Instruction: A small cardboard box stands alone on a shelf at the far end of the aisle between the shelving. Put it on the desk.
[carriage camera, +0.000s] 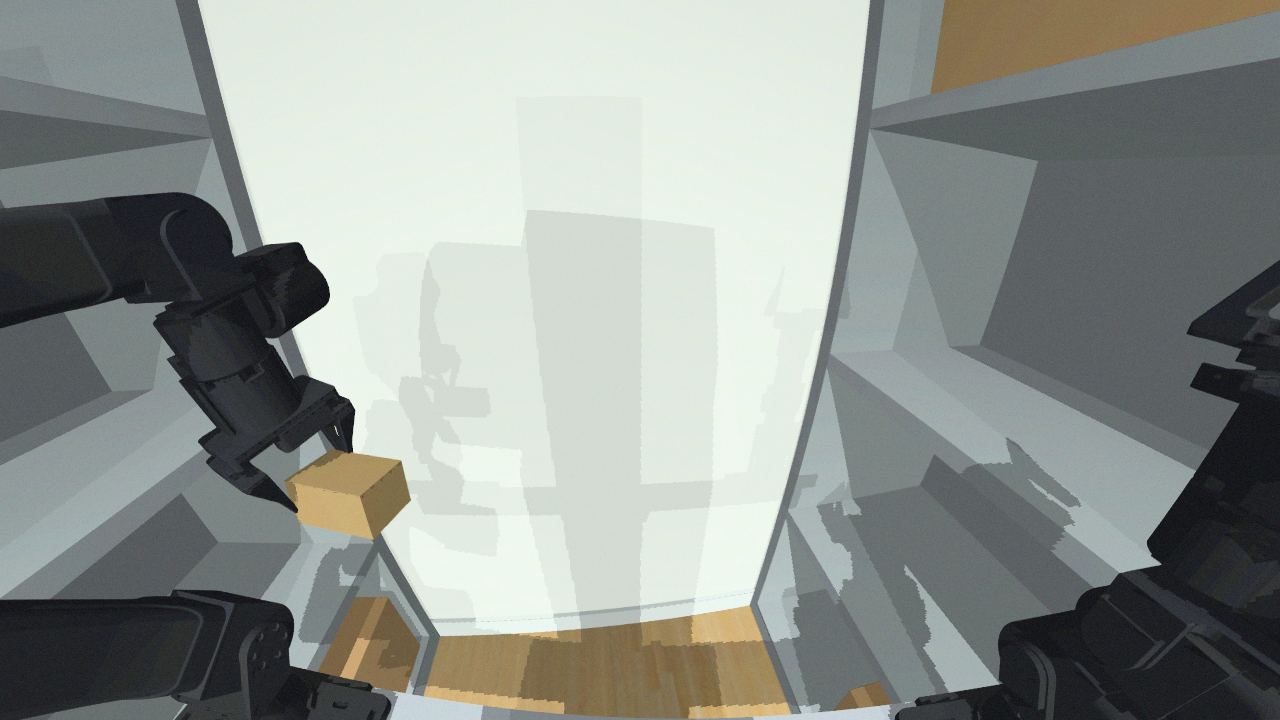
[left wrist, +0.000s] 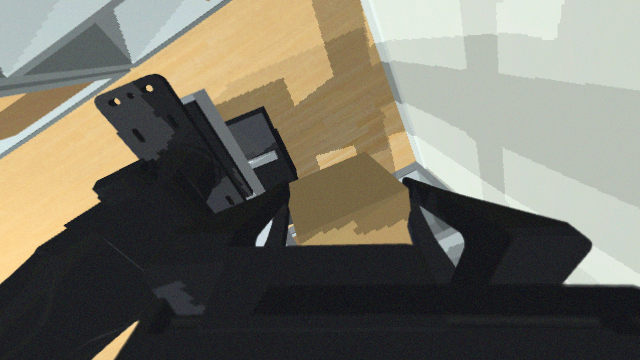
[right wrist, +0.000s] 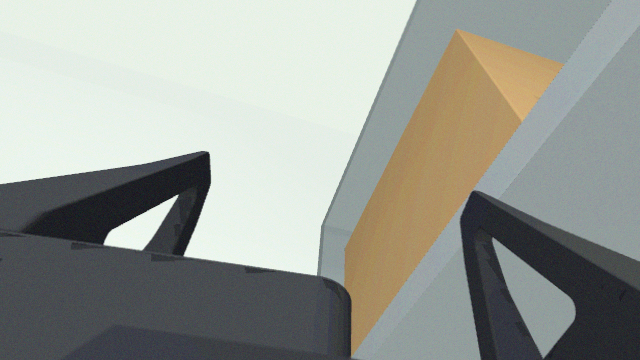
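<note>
My left gripper (carriage camera: 323, 484) is visible, and the left wrist view also shows my left gripper (left wrist: 344, 188). My right gripper (right wrist: 338, 185) is visible too. A cardboard box (carriage camera: 357, 494) is present; the left wrist view also shows the box (left wrist: 356, 201), but in the right wrist view the box is out of frame.
</note>
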